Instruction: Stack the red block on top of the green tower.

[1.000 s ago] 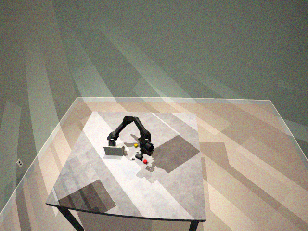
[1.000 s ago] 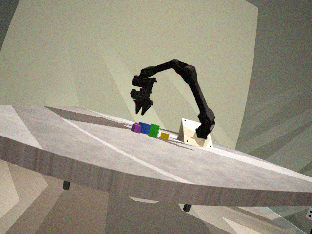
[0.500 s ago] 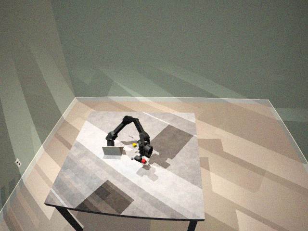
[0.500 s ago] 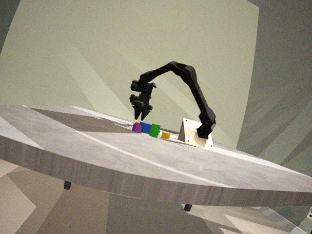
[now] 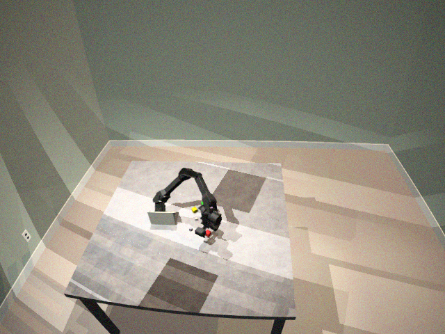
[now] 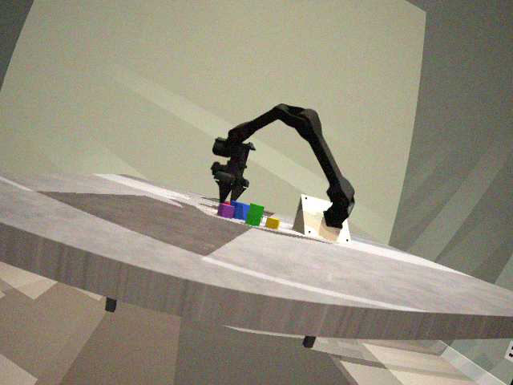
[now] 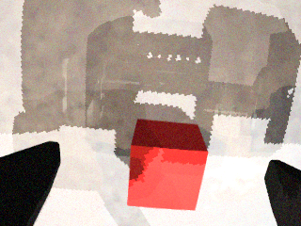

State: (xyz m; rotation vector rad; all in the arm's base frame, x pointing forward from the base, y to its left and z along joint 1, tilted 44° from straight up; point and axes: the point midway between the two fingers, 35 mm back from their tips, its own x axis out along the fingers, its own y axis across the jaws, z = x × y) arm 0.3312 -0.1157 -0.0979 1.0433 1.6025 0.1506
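My gripper tip is now 10 mm above the red block. From my gripper tip the other things lie so: purple block: 200 mm to the left, 30 mm ahead; then blue block: 160 mm to the left, 10 mm behind; then yellow block: 210 mm to the left, 110 mm behind, 10 mm below.
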